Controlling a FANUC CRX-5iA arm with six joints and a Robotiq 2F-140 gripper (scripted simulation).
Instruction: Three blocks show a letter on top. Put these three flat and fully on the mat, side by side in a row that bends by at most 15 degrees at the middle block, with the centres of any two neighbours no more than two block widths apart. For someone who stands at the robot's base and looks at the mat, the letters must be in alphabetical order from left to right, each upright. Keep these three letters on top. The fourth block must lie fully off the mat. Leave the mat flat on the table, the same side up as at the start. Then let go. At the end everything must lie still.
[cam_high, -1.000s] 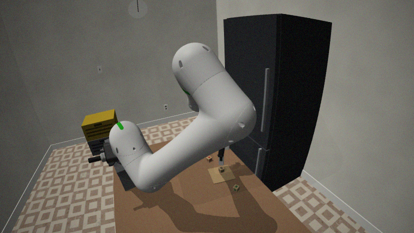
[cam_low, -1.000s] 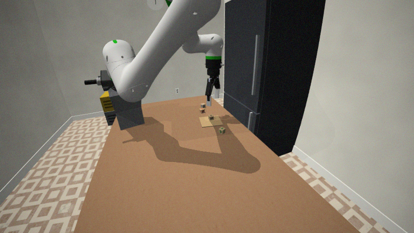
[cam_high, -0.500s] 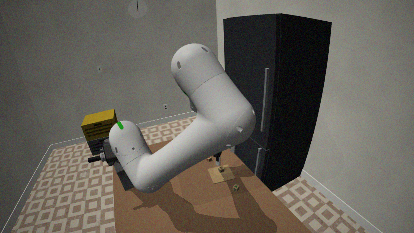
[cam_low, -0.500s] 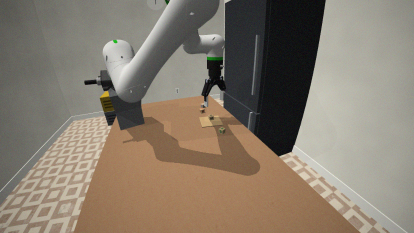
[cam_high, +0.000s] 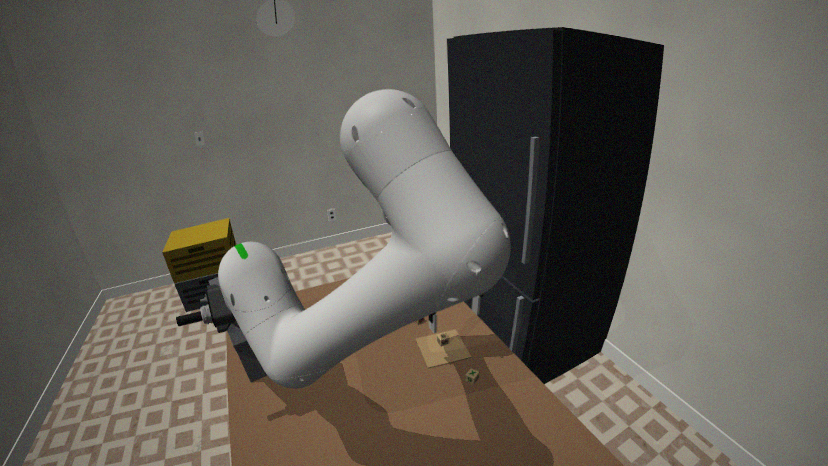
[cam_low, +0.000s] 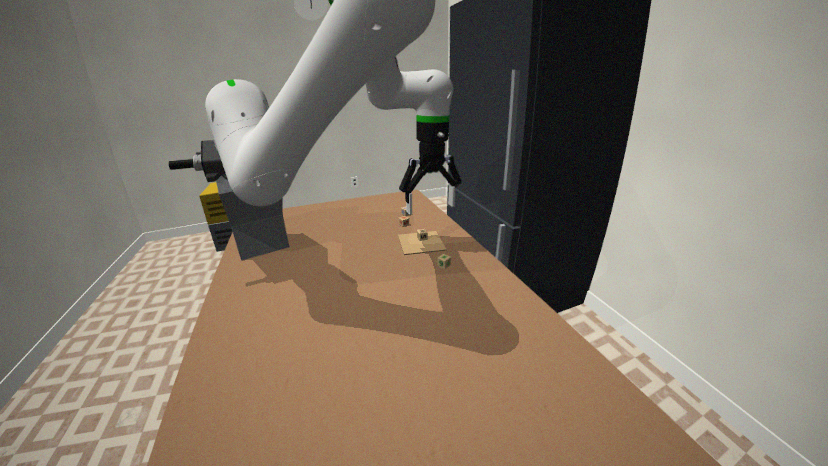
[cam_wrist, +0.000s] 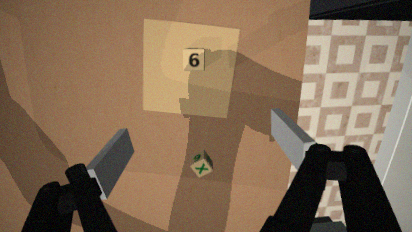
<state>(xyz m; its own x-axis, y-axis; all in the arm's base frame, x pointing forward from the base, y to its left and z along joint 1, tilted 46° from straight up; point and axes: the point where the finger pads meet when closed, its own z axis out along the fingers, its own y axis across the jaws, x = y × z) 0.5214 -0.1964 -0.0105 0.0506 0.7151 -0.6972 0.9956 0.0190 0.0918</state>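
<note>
Now: hand 20 mm past the X block, 120 mm to the left of it and 130 mm above it. Also, from my hand: R block: 200 mm to the left, 130 mm below; then block marked 9: 60 mm to the left, 130 mm below; then tan mat: 10 mm behind, 40 mm to the left, 140 mm below.
</note>
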